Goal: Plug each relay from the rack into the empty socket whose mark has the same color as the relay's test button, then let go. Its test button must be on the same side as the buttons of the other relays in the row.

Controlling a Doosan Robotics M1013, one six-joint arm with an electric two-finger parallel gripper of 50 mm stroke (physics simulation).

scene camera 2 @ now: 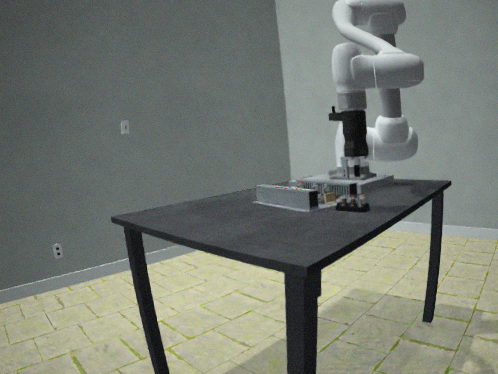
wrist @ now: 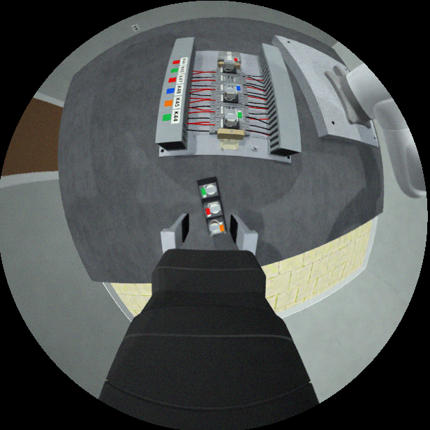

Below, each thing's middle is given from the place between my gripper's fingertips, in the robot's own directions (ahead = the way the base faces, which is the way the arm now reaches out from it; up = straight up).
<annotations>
Now: hand 24 cm to the left of the panel [wrist: 200, 142], 11 cm past it and 10 cm above it.
</annotations>
